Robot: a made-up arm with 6 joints.
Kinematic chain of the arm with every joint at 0, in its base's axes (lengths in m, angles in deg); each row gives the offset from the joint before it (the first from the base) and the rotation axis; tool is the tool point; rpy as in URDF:
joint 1: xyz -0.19 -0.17 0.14 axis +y
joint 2: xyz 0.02 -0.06 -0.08 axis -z
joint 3: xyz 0.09 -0.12 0 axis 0.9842 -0.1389 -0.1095
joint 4: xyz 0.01 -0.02 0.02 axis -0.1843 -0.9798 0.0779
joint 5: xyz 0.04 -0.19 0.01 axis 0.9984 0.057 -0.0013
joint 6: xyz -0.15 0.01 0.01 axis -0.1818 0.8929 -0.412
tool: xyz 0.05 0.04 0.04 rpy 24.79 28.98 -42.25
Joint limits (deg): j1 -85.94..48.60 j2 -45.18..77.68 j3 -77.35..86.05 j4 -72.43..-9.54 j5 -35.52..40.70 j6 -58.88..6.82
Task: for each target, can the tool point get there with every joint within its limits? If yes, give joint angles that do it. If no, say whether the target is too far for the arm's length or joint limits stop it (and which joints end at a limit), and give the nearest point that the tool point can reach.
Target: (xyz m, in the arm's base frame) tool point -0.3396 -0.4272 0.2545
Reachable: yes | joints -35.38 55.71 -43.70 -55.05 26.79 -52.82
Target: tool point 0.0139 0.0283 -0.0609
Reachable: no: joint limits stop it (at a limit: joint 1, joint 2, joint 3, joint 4) | nearest point 0.0193 -0.1460 0.0895 | short by 0.230 m
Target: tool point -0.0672 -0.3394 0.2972
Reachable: yes | joints -11.00 -13.27 -50.37 -39.87 3.75 -25.43
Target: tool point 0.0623 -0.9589 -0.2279
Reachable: no: too far | nearest point -0.0522 -0.6025 -0.0610 | short by 0.410 m
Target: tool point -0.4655 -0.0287 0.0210
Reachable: no: joint limits stop it (at a limit: joint 2, joint 3, joint 4, joint 5, joint 6) | nearest point -0.4320 -0.2308 0.0355 | short by 0.205 m
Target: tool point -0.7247 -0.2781 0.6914
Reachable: no: too far | nearest point -0.4773 -0.3269 0.3705 | short by 0.408 m
